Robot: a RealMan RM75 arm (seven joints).
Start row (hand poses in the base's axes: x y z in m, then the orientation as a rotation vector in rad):
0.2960 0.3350 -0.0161 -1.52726 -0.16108 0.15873
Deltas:
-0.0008 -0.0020 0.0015 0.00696 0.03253 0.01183
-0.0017 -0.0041 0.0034 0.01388 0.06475 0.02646
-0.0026 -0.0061 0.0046 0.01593 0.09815 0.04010
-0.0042 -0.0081 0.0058 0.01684 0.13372 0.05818
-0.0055 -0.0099 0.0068 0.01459 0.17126 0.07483
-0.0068 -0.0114 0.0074 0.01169 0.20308 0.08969
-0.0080 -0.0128 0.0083 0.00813 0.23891 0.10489
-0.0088 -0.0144 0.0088 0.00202 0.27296 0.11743
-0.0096 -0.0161 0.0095 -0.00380 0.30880 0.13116
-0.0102 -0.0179 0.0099 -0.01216 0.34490 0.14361
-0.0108 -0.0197 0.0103 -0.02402 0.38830 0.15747
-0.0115 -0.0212 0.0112 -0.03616 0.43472 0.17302
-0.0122 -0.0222 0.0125 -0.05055 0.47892 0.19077
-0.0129 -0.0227 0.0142 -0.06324 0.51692 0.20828
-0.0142 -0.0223 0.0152 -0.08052 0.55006 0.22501
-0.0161 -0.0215 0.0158 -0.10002 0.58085 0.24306
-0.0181 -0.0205 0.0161 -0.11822 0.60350 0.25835
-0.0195 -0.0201 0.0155 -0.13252 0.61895 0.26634
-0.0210 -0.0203 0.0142 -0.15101 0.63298 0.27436
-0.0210 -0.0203 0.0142 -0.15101 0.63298 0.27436
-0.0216 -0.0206 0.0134 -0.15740 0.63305 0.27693
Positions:
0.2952 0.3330 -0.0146 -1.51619 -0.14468 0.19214
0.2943 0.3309 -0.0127 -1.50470 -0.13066 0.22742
0.2934 0.3289 -0.0115 -1.49763 -0.11463 0.26325
0.2918 0.3269 -0.0103 -1.49071 -0.10017 0.30429
0.2905 0.3251 -0.0093 -1.48631 -0.08281 0.34598
0.2892 0.3236 -0.0087 -1.48314 -0.06855 0.38199
0.2880 0.3222 -0.0078 -1.47959 -0.05127 0.42133
0.2872 0.3206 -0.0073 -1.47868 -0.03317 0.45754
0.2864 0.3189 -0.0066 -1.47667 -0.01450 0.49596
0.2858 0.3171 -0.0062 -1.47682 0.00559 0.53391
0.2852 0.3153 -0.0058 -1.47832 0.03083 0.57893
0.2845 0.3138 -0.0049 -1.47862 0.05734 0.62757
0.2838 0.3128 -0.0036 -1.48069 0.08071 0.67670
0.2831 0.3123 -0.0019 -1.48195 0.09922 0.72080
0.2818 0.3127 -0.0009 -1.48848 0.11494 0.76156
0.2799 0.3135 -0.0003 -1.49716 0.12807 0.80214
0.2779 0.3145 0.0000 -1.50674 0.13665 0.83440
0.2765 0.3149 -0.0006 -1.51528 0.14459 0.85487
0.2750 0.3147 -0.0019 -1.52815 0.15183 0.87518
0.2750 0.3147 -0.0019 -1.52815 0.15183 0.87518
0.2744 0.3144 -0.0027 -1.53395 0.15060 0.87854

